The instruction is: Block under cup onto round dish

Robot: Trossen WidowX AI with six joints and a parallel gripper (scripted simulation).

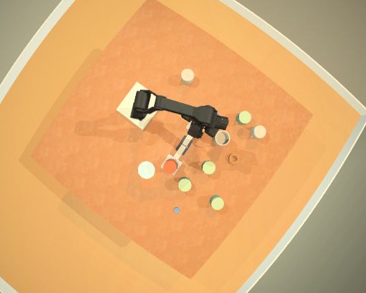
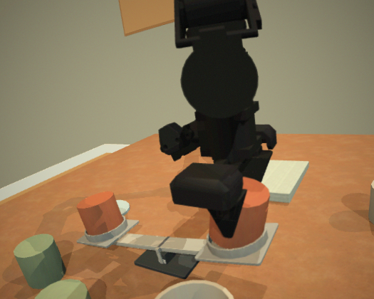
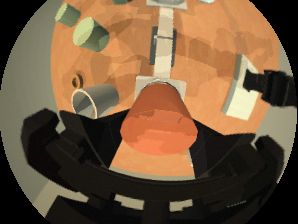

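Now: gripper tip 20 mm above the grey block and 10 mm to the left of it. From my gripper tip the other things lie so: balance 130 mm to the right, 60 mm below, 20 mm ahead; beige cup 140 mm ahead, 60 mm below, 30 mm to the left; pink-blue piece 120 mm to the left, 90 mm below, 50 mm ahead.
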